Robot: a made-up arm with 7 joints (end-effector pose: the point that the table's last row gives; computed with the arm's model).
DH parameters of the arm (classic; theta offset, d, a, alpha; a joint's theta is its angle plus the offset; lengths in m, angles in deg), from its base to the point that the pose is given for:
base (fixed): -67.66 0 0.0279 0
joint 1: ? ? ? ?
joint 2: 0 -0.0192 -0.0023 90
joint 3: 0 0.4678 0.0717 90
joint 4: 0 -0.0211 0.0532 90
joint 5: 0 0.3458 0.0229 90
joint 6: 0 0.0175 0.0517 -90
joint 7: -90 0.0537 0.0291 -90
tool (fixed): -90 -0.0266 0 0
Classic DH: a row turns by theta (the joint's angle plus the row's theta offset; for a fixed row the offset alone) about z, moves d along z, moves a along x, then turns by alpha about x.
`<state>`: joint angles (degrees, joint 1 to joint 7).
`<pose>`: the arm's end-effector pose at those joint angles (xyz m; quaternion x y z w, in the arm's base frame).
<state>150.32 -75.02 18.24 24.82 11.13 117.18 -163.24</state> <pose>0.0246 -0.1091 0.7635 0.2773 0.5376 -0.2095 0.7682</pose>
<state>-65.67 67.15 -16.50 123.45 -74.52 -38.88 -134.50</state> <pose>0.3446 -0.7787 0.5178 0.9163 -0.2634 -0.2720 0.1305</pose>
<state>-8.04 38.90 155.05 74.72 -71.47 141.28 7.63</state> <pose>0.0020 0.1137 1.0453 -0.7216 0.1711 0.2737 0.6124</pose>
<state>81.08 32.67 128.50 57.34 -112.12 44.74 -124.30</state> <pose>-0.3121 -0.0767 0.9568 0.0246 0.9396 0.3279 0.0944</pose>
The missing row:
joint 1: 67.66 0.531 0.0069 -90
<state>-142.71 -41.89 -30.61 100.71 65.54 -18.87 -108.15</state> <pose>-0.0534 0.2848 1.2152 0.3388 -0.0726 0.9031 0.2536</pose>
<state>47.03 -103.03 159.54 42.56 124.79 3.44 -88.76</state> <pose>-0.1413 -0.0214 0.1613 -0.7950 -0.3189 0.4276 0.2890</pose>
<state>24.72 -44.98 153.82 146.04 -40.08 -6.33 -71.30</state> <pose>-0.6840 -0.3090 0.9706 0.1820 -0.8858 0.4202 0.0754</pose>
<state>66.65 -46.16 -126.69 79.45 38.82 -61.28 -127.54</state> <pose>0.0817 -0.6770 0.6759 -0.2957 0.4970 -0.6139 0.5374</pose>
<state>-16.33 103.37 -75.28 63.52 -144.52 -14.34 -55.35</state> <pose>0.1442 -0.5059 0.3216 0.1908 -0.3790 -0.8833 0.1995</pose>
